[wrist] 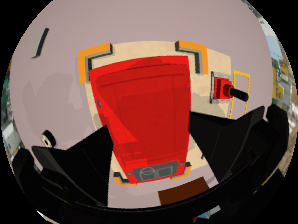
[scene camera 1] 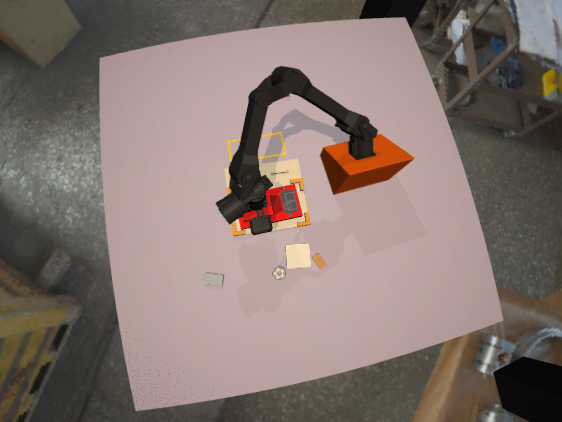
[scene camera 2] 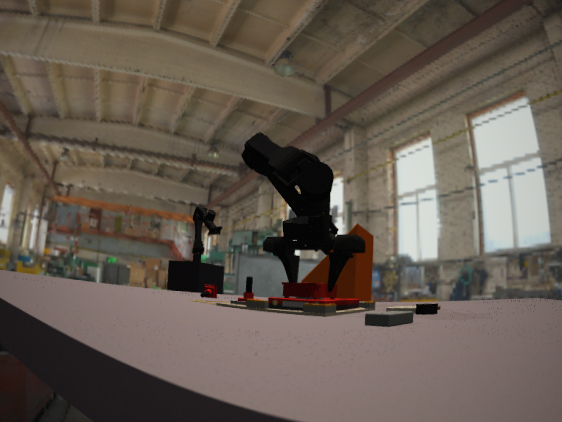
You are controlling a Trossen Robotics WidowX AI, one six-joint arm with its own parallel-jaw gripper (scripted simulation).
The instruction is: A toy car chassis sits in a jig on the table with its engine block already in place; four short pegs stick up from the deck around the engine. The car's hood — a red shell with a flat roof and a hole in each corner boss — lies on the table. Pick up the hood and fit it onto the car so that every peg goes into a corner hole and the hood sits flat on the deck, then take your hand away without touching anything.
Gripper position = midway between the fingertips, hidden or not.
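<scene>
Gripper (scene camera 2: 311, 291) (wrist: 148, 121), visible from both views, holding a red hood (wrist: 146, 109).
</scene>
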